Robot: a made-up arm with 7 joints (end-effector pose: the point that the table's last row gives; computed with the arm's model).
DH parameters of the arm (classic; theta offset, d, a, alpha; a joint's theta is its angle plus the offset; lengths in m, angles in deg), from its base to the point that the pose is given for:
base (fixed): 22.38 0 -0.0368 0
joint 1: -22.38 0.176 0.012 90
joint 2: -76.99 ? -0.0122 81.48
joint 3: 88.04 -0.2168 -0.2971 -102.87
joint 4: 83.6 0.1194 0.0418 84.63
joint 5: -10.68 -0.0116 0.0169 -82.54
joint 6: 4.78 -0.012 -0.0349 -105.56
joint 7: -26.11 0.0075 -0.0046 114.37
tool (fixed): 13.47 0.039 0 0
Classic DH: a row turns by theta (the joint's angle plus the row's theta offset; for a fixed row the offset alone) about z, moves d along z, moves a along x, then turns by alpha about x.
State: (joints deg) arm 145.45 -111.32 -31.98 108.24 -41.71 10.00 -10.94
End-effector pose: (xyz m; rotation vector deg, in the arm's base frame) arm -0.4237 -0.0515 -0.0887 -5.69 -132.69 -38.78
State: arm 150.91 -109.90 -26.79 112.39 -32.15 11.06 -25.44
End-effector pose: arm -0.4075 -0.1164 -0.0798 -20.85 -141.89 -35.57
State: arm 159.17 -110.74 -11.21 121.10 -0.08 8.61 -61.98
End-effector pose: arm -0.3062 -0.2651 -0.0624 63.44 156.08 28.59
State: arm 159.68 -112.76 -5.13 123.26 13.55 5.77 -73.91
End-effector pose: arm -0.2626 -0.3057 -0.0502 68.59 132.97 26.76
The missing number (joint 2, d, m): -0.0353
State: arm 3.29 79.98 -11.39 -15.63 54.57 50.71 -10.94
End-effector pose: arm -0.2296 0.2627 0.3819 -60.70 -138.66 70.94
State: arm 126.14 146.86 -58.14 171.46 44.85 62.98 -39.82
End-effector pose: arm 0.0326 -0.3489 -0.1153 127.01 -33.96 33.32
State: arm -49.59 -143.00 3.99 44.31 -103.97 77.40 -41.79
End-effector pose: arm 0.1842 0.2666 -0.0861 -104.67 -58.36 58.38
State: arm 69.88 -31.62 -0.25 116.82 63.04 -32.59 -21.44
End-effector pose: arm -0.2923 0.2943 0.2396 135.46 30.50 93.36
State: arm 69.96 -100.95 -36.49 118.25 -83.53 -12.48 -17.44
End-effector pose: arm -0.1216 0.4171 0.0021 -44.65 -100.31 -110.92
